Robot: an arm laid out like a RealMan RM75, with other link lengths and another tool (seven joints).
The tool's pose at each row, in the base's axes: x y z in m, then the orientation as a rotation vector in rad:
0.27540, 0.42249, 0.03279, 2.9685, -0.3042, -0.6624
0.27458, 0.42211, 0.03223, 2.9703, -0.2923, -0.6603
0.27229, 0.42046, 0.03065, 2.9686, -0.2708, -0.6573
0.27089, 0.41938, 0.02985, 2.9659, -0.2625, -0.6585
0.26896, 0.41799, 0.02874, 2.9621, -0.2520, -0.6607
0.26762, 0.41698, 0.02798, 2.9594, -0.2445, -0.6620
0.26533, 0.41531, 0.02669, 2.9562, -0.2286, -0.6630
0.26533, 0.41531, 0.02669, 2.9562, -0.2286, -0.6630
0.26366, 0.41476, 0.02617, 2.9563, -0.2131, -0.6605
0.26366, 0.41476, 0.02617, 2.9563, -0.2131, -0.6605
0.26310, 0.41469, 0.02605, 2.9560, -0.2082, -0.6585
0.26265, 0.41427, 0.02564, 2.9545, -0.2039, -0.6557
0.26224, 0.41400, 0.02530, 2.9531, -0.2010, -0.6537
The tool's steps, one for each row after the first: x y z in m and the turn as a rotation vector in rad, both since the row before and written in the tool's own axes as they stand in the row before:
-0.00042, 0.00044, 0.00087, -0.0014, 0.0019, -0.0076
-0.00105, 0.00180, 0.00247, -0.0069, 0.0027, -0.0126
-0.00071, 0.00117, 0.00137, -0.0042, -0.0006, -0.0045
-0.00101, 0.00151, 0.00190, -0.0056, -0.0013, -0.0057
-0.00070, 0.00108, 0.00132, -0.0040, -0.0007, -0.0041
-0.00121, 0.00178, 0.00225, -0.0063, -0.0003, -0.0091
0.00000, 0.00000, 0.00000, 0.0000, 0.0000, 0.0000
-0.00118, 0.00068, 0.00123, -0.0036, 0.0023, -0.0095
0.00000, 0.00000, 0.00000, 0.0000, 0.0000, 0.0000
-0.00044, 0.00012, 0.00035, -0.0016, 0.0015, -0.0028
-0.00017, 0.00041, 0.00059, -0.0028, 0.0019, -0.0021
-0.00019, 0.00026, 0.00050, -0.0022, 0.0013, -0.0013

